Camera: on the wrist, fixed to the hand. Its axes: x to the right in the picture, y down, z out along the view.
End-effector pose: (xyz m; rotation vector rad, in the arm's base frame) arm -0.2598 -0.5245 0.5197 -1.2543 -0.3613 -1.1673
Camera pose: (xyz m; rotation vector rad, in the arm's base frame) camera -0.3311 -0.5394 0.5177 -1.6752 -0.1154 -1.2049
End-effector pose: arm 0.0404 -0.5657 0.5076 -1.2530 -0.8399 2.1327
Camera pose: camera 0.0932 -0.5356 0.5478 -1.4354 -1.3749 2.1015
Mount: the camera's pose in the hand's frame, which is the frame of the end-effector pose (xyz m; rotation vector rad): -0.0247 -0.0562 -0.0393 -0.4422 -0.0617 0.0508
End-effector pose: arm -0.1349 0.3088 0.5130 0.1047 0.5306 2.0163
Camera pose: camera -0.0882 0.2972 0.4582 -0.0899 0.0357 2.1255
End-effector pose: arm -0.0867 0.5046 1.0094 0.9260 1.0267 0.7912
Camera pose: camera -0.1252 0.4702 0.9579 0.5932 0.7342 0.9777
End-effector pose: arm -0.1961 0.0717 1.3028 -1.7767 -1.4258 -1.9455
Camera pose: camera -0.2532 0.0629 1.2584 1.8935 0.9343 2.1701
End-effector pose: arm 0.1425 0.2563 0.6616 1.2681 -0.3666 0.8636
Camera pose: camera 0.1597 0.2814 0.5953 0.8786 -0.6051 0.7360
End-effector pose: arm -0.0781 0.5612 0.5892 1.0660 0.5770 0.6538
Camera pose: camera -0.1112 0.5480 0.5256 0.6843 0.3302 0.7487
